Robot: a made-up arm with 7 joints. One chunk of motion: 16 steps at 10 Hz.
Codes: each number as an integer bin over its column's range. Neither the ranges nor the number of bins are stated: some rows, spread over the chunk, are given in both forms.
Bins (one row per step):
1: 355 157 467 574 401 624 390
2: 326 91 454 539 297 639 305
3: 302 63 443 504 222 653 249
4: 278 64 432 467 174 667 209
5: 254 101 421 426 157 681 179
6: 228 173 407 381 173 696 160
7: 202 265 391 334 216 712 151
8: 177 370 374 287 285 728 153
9: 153 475 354 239 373 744 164
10: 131 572 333 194 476 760 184
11: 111 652 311 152 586 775 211
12: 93 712 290 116 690 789 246
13: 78 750 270 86 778 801 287
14: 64 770 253 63 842 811 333
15: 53 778 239 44 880 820 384
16: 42 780 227 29 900 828 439
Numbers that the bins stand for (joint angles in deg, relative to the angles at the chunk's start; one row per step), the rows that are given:
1: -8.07 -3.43 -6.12 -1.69 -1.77 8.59 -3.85
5: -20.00 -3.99 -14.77 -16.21 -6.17 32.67 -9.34
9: -31.93 -0.25 -27.38 -34.55 -2.28 59.28 -9.73
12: -39.02 2.13 -39.43 -46.62 3.43 78.29 -7.60
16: -45.04 2.81 -51.28 -55.16 7.22 94.77 -2.57
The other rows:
2: -11.49 -4.09 -8.56 -5.13 -3.65 14.93 -6.06
3: -14.33 -4.37 -10.63 -8.56 -5.00 20.84 -7.52
4: -17.16 -4.36 -12.70 -12.19 -5.86 26.76 -8.56
6: -23.07 -3.27 -17.41 -20.62 -5.88 39.01 -9.84
7: -26.14 -2.35 -20.42 -25.24 -5.11 45.76 -10.07
8: -29.09 -1.30 -23.62 -29.85 -3.86 52.52 -10.02
10: -34.53 0.73 -31.33 -38.97 -0.42 66.04 -9.21
11: -36.89 1.53 -35.47 -43.09 1.56 72.38 -8.51
13: -40.79 2.51 -43.19 -49.56 5.02 83.36 -6.53
14: -42.44 2.71 -46.39 -51.82 6.17 87.58 -5.33
15: -43.74 2.79 -49.02 -53.68 6.86 91.39 -4.01

